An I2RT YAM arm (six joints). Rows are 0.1 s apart.
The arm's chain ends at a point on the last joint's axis. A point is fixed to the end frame.
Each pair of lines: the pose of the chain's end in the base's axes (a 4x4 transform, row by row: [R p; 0 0 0 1], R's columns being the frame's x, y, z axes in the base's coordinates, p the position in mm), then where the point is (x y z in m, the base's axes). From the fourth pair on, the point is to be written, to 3 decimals.
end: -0.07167 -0.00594 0.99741 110.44; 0.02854 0.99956 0.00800 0.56; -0.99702 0.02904 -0.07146 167.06; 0 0 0 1
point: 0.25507 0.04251 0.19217
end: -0.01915 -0.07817 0.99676 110.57; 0.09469 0.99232 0.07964 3.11; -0.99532 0.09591 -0.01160 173.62; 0 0 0 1
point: 0.25029 0.05272 0.21001
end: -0.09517 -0.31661 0.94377 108.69; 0.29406 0.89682 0.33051 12.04; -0.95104 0.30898 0.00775 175.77; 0 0 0 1
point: 0.23348 0.08667 0.22232
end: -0.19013 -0.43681 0.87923 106.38; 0.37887 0.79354 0.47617 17.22; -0.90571 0.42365 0.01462 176.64; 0 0 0 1
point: 0.220 0.105 0.227
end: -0.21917 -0.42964 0.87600 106.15; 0.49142 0.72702 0.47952 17.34; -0.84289 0.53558 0.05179 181.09; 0 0 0 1
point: 0.221 0.099 0.240
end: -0.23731 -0.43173 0.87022 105.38; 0.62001 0.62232 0.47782 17.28; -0.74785 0.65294 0.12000 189.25; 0 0 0 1
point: 0.220 0.090 0.259
